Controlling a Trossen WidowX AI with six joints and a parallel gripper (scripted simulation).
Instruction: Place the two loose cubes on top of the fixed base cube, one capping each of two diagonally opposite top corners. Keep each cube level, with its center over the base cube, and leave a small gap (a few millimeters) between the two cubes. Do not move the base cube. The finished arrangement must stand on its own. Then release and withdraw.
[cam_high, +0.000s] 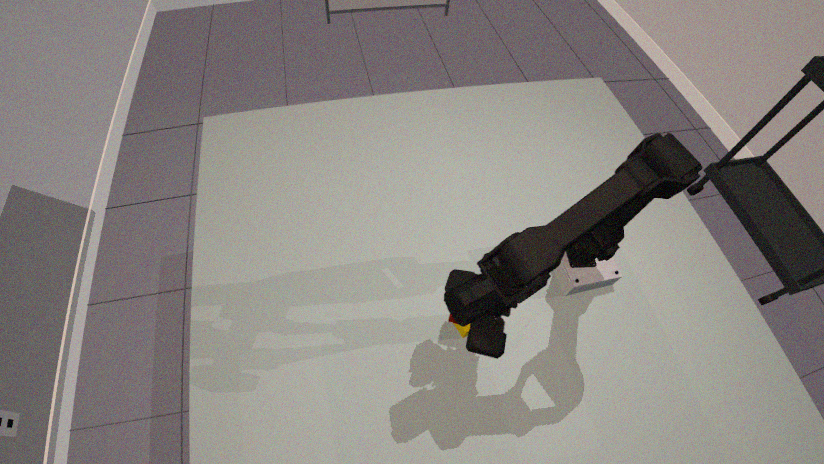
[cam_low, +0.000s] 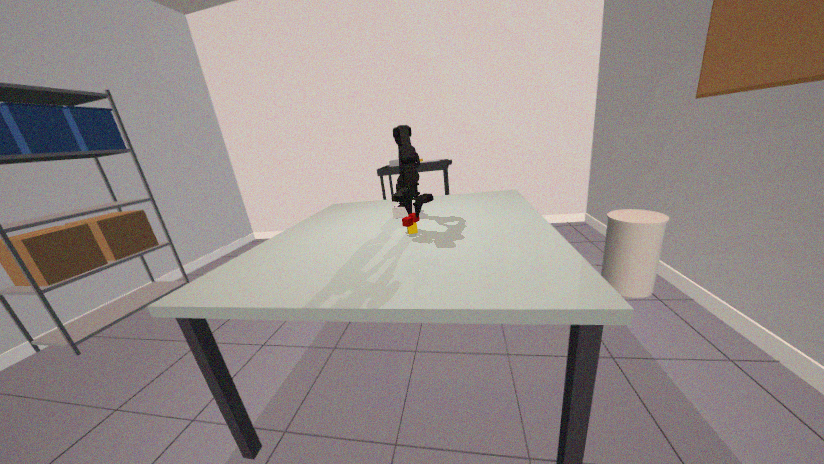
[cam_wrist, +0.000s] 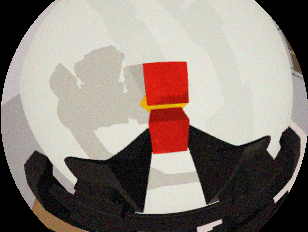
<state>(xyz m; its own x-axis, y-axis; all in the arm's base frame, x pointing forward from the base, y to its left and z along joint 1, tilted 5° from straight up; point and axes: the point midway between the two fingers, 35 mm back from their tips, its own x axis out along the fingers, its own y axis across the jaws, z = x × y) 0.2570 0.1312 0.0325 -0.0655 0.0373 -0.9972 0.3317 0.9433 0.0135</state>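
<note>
Right now my gripper tip is 4 cm short of the red cube, 2 cm to the left of it and 1 cm above it. Also, from my gripper tip: yellow base cube 2 cm ahead, 1 cm to the right, 4 cm below.
</note>
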